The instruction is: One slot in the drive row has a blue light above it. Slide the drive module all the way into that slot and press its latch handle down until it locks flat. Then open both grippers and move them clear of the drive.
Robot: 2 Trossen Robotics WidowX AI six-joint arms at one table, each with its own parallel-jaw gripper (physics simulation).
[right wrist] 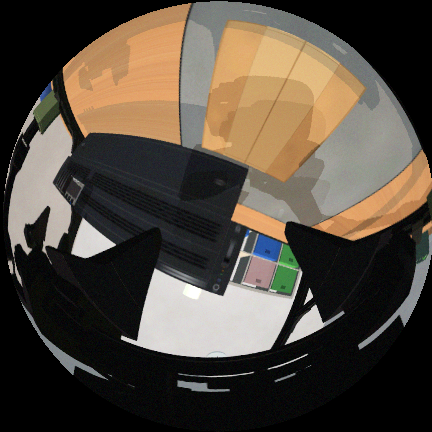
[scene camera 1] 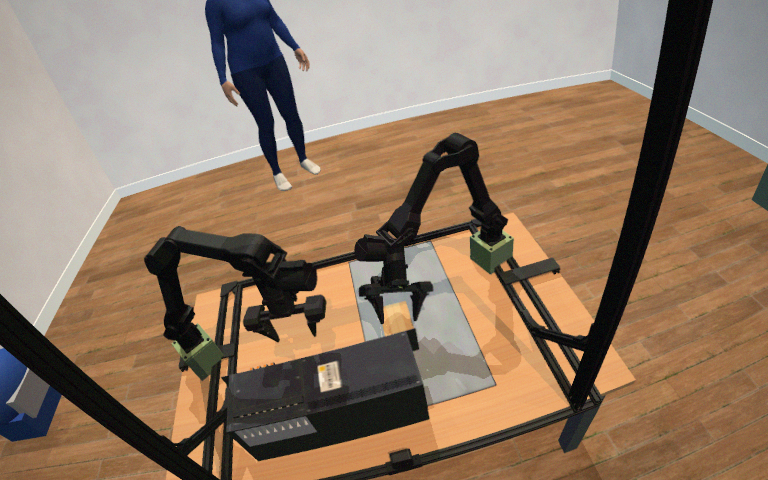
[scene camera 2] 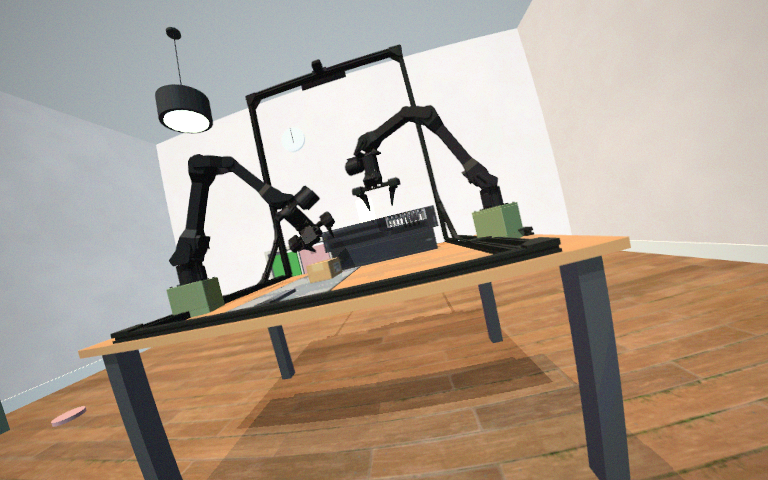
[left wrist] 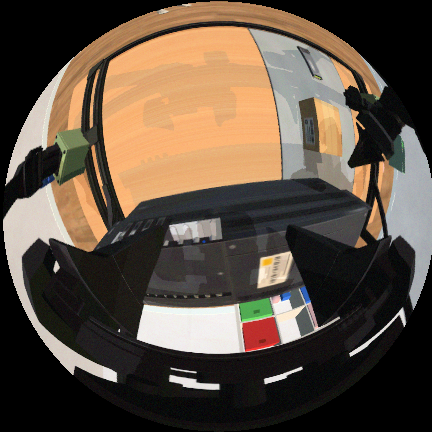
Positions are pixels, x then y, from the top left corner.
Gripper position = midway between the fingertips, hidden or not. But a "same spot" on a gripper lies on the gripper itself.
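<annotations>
My left gripper is visible to me in scene camera 1, in the right wrist view, in the left wrist view (226,231) and in scene camera 2 (381,208). On my left gripper, (right wrist: 37,230) and (scene camera 1: 269,324) are the same spot. I can see my right gripper in scene camera 1 (399,322) and in scene camera 2 (324,244), and my right gripper also shows in the left wrist view (353,161) and in the right wrist view (224,231). There is a grey mat too, and on the grey mat (right wrist: 366,150) is the same spot as (left wrist: 342,131).
</annotations>
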